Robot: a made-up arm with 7 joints. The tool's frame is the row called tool.
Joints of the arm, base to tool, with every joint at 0 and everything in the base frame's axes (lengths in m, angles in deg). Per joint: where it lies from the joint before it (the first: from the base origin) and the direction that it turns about. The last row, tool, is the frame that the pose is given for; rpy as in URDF.
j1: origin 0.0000 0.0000 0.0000 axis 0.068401 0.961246 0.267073
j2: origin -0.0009 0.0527 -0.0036 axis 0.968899 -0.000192 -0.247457
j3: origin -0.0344 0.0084 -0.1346 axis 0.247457 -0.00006 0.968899
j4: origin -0.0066 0.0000 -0.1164 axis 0.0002 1 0.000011
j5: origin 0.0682 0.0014 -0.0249 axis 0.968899 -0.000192 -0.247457
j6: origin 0.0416 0.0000 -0.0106 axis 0.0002 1 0.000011
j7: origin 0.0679 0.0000 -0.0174 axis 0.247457 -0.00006 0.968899
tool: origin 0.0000 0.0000 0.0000 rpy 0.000 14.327 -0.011
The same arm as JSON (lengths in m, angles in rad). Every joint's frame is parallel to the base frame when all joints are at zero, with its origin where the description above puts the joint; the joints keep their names.
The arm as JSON. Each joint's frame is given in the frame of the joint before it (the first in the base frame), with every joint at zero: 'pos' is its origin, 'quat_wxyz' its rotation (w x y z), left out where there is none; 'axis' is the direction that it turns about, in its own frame. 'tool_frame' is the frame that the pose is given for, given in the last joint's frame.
{
  "length_unit": "m",
  "angle_unit": "rad",
  "joints": [
    {
      "joint": "j1",
      "pos": [
        0.0,
        0.0,
        0.0
      ],
      "axis": [
        0.068403,
        0.961235,
        0.26711
      ]
    },
    {
      "joint": "j2",
      "pos": [
        -0.0009,
        0.0527,
        -0.0036
      ],
      "axis": [
        0.968889,
        -0.0002,
        -0.247497
      ]
    },
    {
      "joint": "j3",
      "pos": [
        -0.0344,
        0.0084,
        -0.1346
      ],
      "axis": [
        0.247497,
        -0.0001,
        0.968889
      ]
    },
    {
      "joint": "j4",
      "pos": [
        -0.0066,
        0.0,
        -0.1164
      ],
      "axis": [
        0.0002,
        1.0,
        0.0
      ]
    },
    {
      "joint": "j5",
      "pos": [
        0.0682,
        0.0014,
        -0.0249
      ],
      "axis": [
        0.968889,
        -0.0002,
        -0.247497
      ]
    },
    {
      "joint": "j6",
      "pos": [
        0.0416,
        0.0,
        -0.0106
      ],
      "axis": [
        0.0002,
        1.0,
        0.0
      ]
    },
    {
      "joint": "j7",
      "pos": [
        0.0679,
        0.0,
        -0.0174
      ],
      "axis": [
        0.247497,
        -0.0001,
        0.968889
      ]
    }
  ],
  "tool_frame": {
    "pos": [
      0.0,
      0.0,
      0.0
    ],
    "quat_wxyz": [
      0.992194,
      0.000012,
      0.124701,
      -0.000095
    ]
  }
}

